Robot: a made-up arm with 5 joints.
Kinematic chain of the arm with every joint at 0, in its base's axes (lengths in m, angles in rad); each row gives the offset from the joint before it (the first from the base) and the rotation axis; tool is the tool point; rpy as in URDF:
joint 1: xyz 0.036 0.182 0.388 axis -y
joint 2: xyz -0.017 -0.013 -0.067 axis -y
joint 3: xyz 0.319 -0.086 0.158 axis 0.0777 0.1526 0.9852
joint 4: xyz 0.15 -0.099 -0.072 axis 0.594 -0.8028 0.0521
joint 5: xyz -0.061 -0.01 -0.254 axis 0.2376 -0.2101 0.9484
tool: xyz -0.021 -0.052 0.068 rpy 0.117 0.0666 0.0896
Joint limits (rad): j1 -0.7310..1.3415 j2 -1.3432..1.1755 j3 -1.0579..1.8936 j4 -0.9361..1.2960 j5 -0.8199..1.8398
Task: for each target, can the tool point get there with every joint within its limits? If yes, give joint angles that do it. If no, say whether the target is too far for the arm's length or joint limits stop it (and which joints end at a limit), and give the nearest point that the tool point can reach.
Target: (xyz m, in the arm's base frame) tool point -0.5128 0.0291 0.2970
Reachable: no: joint limits stop it (at a limit: joint 1, joint 2, joint 3) | nearest point -0.3115 0.1807 0.1231 | short by 0.306 m
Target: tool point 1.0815 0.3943 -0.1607
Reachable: no: too far | nearest point 0.6373 0.1870 0.0724 | short by 0.543 m
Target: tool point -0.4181 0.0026 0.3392
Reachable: no: joint limits stop it (at a limit: joint 1, joint 2, joint 3) | nearest point -0.2179 -0.0866 0.1724 | short by 0.275 m
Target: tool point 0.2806 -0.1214 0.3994
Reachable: yes | joints 1.1492 -0.6980 -0.8092 -0.5721 0.9901
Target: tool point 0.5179 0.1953 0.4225
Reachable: yes | joints 0.7030 -0.1412 1.3567 0.1477 1.4812
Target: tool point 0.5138 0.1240 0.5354
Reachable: yes | joints 0.4963 0.2496 0.8996 0.3030 0.9364
